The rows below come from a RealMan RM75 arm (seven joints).
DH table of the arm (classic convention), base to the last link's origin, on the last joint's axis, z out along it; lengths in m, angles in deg. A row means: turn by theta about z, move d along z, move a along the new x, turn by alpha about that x. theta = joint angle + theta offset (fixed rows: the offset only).
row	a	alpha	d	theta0
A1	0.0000	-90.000	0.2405	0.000
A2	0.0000	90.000	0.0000	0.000
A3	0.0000	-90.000	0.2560	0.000
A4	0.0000	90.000	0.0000	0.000
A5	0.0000	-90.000	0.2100	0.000
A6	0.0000	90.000	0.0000	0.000
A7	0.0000	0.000	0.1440	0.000
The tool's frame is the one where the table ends.
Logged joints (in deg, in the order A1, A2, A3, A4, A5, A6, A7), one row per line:
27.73 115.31 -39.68 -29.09 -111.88 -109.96 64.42
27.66 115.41 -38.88 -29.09 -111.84 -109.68 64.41
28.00 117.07 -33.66 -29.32 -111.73 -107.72 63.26
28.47 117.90 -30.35 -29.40 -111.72 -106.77 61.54
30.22 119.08 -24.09 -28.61 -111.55 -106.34 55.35
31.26 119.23 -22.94 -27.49 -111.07 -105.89 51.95
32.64 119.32 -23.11 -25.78 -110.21 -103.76 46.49
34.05 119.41 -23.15 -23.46 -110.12 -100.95 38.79
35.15 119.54 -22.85 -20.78 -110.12 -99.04 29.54
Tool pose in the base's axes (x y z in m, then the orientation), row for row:
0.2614 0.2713 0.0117 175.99 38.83 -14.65
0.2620 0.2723 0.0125 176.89 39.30 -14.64
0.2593 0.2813 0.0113 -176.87 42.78 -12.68
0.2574 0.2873 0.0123 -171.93 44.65 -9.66
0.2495 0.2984 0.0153 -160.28 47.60 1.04
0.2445 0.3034 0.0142 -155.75 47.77 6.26
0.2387 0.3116 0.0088 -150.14 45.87 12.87
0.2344 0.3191 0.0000 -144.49 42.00 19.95
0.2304 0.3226 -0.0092 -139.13 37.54 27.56
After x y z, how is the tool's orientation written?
As angles about the fixed x, y, z axes (roll, pitch, yaw), in degrees.
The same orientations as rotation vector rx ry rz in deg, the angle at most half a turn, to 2 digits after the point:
-167.52 19.44 59.70
-166.44 19.74 59.93
-159.72 19.48 62.15
-155.64 17.70 63.14
-148.23 10.01 65.56
-146.06 5.88 66.05
-143.92 0.01 64.41
-141.67 -7.34 61.04
-138.65 -15.95 57.99

